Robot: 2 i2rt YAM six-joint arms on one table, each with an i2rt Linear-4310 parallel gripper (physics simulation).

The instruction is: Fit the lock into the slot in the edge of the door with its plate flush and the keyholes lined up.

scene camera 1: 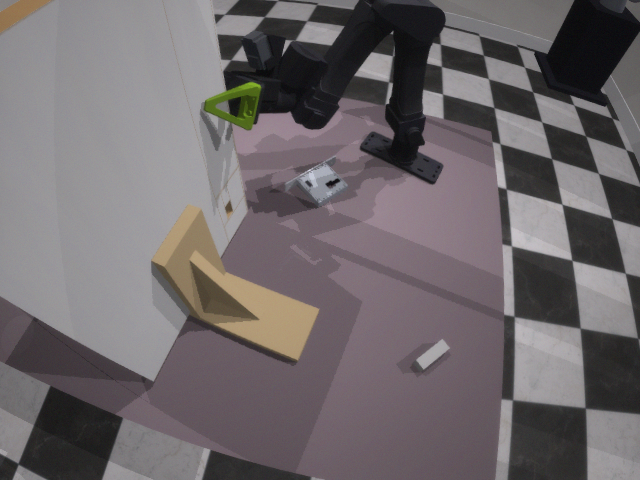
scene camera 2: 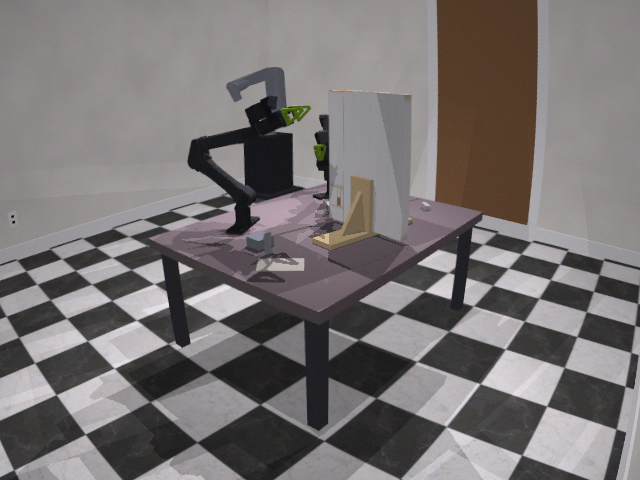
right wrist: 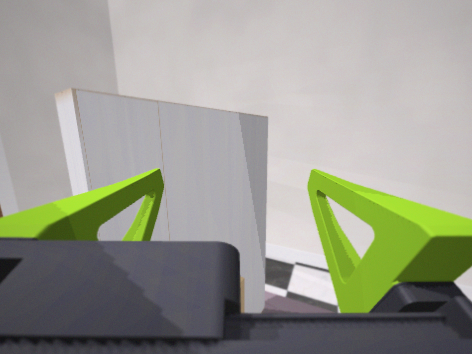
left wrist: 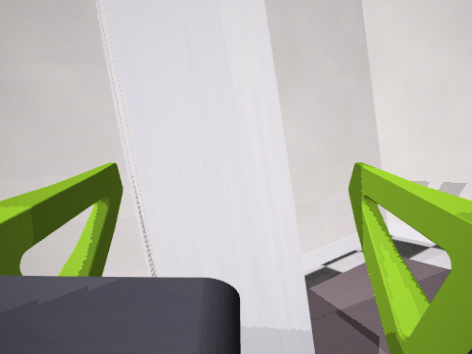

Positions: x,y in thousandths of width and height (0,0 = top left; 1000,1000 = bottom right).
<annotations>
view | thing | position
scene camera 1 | white door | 176,297
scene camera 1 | lock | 491,382
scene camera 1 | tan wooden bracket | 295,541
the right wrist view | my right gripper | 499,501
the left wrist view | my left gripper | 499,496
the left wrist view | white door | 416,284
</annotations>
